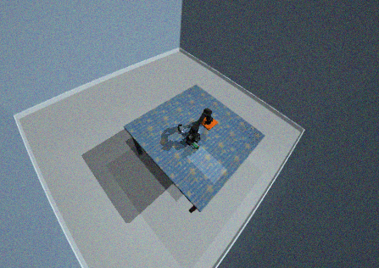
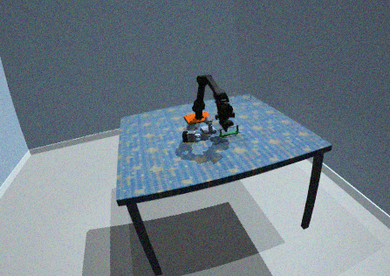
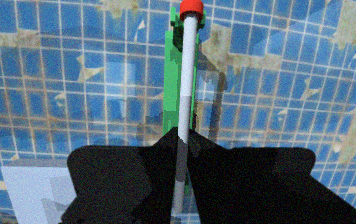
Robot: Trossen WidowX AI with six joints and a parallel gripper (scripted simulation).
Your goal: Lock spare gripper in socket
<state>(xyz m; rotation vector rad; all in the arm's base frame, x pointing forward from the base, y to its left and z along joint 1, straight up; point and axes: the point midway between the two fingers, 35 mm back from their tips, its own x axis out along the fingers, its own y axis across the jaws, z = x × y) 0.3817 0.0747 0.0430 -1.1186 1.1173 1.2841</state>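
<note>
Now: the green piece 2 cm to the left of my gripper tip. From my gripper tip the other things lie so: spare gripper (23 cm to the right, 3 cm behind, 1 cm above); then gripper socket (10 cm behind, 8 cm to the right, 3 cm above).
</note>
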